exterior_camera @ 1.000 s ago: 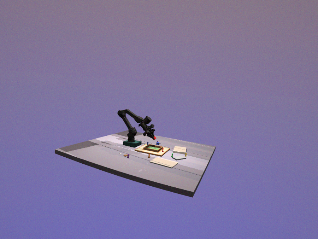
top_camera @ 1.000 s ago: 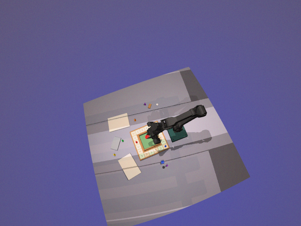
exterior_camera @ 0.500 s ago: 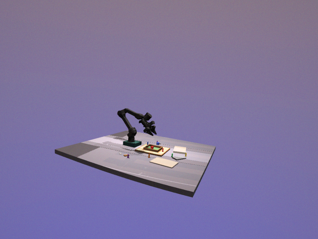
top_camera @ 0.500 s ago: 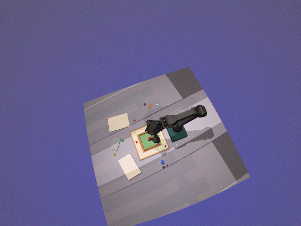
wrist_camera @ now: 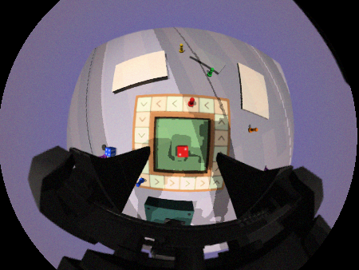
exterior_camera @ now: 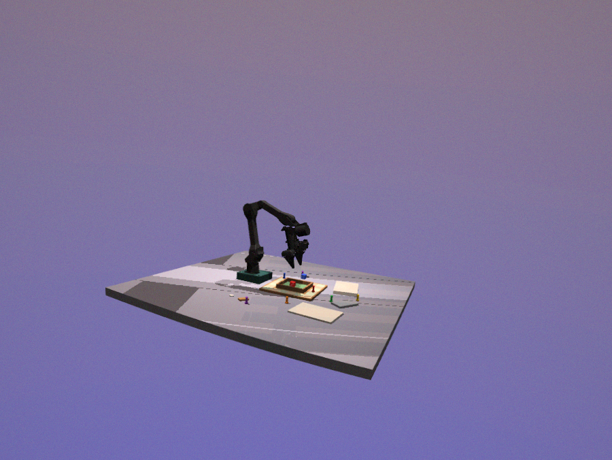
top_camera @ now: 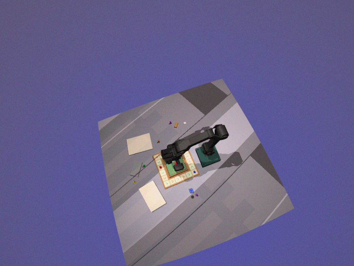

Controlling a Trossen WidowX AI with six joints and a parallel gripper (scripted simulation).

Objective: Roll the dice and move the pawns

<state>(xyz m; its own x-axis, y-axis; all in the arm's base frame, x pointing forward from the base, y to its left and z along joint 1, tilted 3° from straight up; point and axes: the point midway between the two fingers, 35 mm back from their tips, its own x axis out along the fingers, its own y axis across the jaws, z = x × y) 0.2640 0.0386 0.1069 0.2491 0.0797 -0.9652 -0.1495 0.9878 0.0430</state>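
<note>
The red pawn lies 11 cm ahead of my gripper tip and 10 cm below it. The rest, counted from my gripper tip: blue pawn 14 cm behind, 10 cm below, 9 cm to the left; orange pawn 22 cm to the right, 11 cm below, 10 cm ahead; green tray 12 cm below.
</note>
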